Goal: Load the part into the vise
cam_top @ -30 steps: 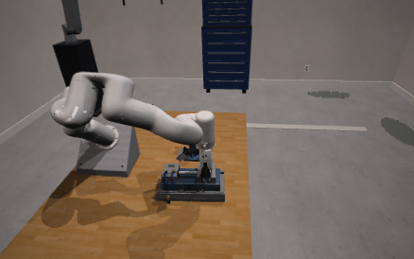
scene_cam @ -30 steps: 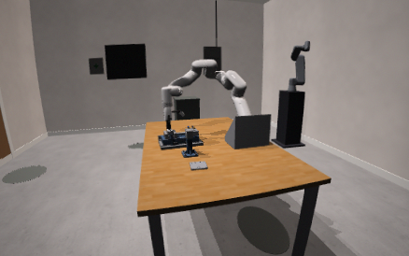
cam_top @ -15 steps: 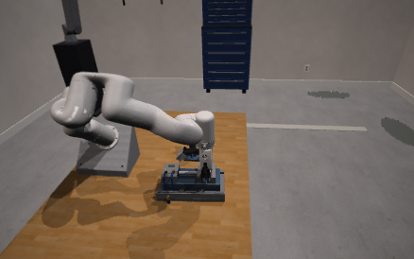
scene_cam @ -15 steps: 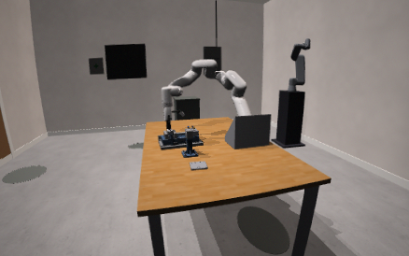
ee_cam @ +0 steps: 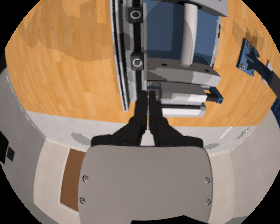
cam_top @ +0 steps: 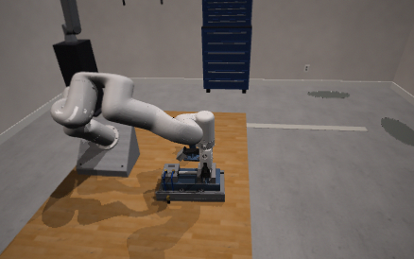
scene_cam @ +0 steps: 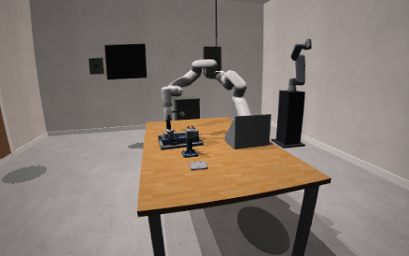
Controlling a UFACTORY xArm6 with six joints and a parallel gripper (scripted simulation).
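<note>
Right now the part is 1 cm behind my hand, 5 cm to the left of it and 2 cm below it. Also, from my hand: air cylinder: 17 cm behind, 3 cm to the left, 4 cm below; then air cylinder rod: 9 cm behind, 4 cm to the left, 4 cm below.
</note>
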